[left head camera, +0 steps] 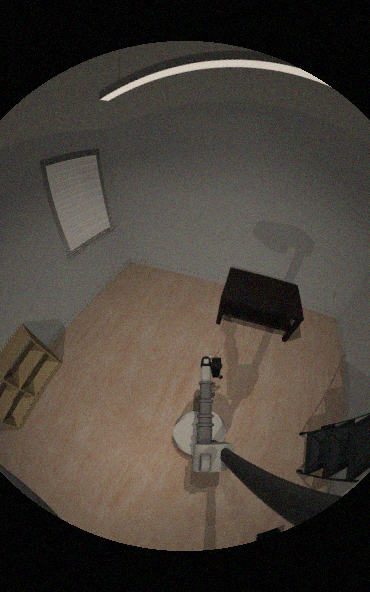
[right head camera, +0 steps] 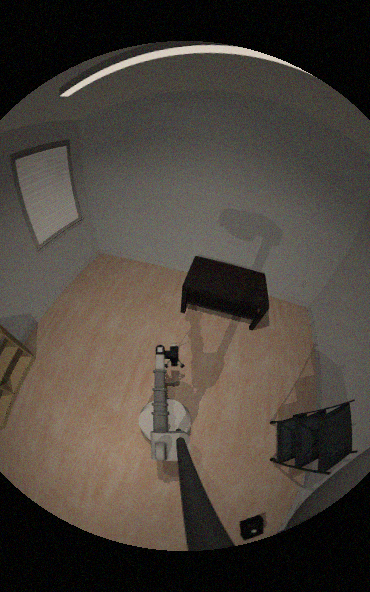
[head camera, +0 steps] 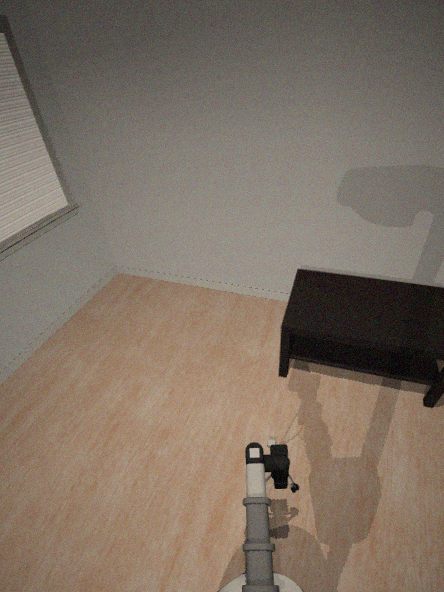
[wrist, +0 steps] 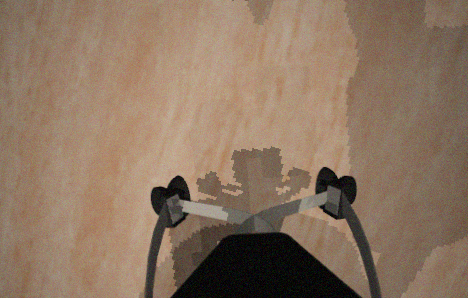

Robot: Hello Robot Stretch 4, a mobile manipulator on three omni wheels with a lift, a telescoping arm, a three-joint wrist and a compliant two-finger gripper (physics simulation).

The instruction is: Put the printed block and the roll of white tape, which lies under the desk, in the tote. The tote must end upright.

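Frame: origin at the robot's base, x right, y ahead, z up, level; metres.
Seen in the pictures: gripper, between the fingertips: (left head camera: 211, 377) (right head camera: 173, 366) (head camera: 277, 489) (wrist: 251, 188).
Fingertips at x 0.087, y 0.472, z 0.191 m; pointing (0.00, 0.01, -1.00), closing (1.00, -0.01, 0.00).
A point is followed by its place in that frame.
A small pale block (head camera: 271, 442) {x 0.090, y 0.756, z 0.001 m}, likely the printed block, lies on the floor in the head camera view, just past the wrist and partly hidden by it. It does not show in the wrist view. My gripper (head camera: 281, 484) {x 0.087, y 0.472, z 0.191 m} (right head camera: 174, 365) {x 0.087, y 0.472, z 0.191 m} (wrist: 251, 188) {x 0.087, y 0.472, z 0.191 m} points down above the floor, with its fingers apart and no object between them. The roll of white tape does not show in these views. A small dark box (right head camera: 251, 527) stands on the floor at the bottom of the right head view; I cannot tell whether it is the tote.
A low black table (head camera: 370, 310) {x 0.678, y 1.265, z 0.422 m} (left head camera: 262, 295) {x 0.633, y 1.219, z 0.422 m} (right head camera: 227, 282) {x 0.653, y 1.237, z 0.422 m} stands by the far wall, ahead and right. A wooden shelf unit (left head camera: 44, 348) {x -1.712, y 0.452, z 0.285 m} stands at the left. A dark slatted rack or chair (right head camera: 335, 435) {x 1.162, y -0.425, z 0.634 m} stands at the right. A grey curved surface (right head camera: 335, 497) shows at the lower right edge.
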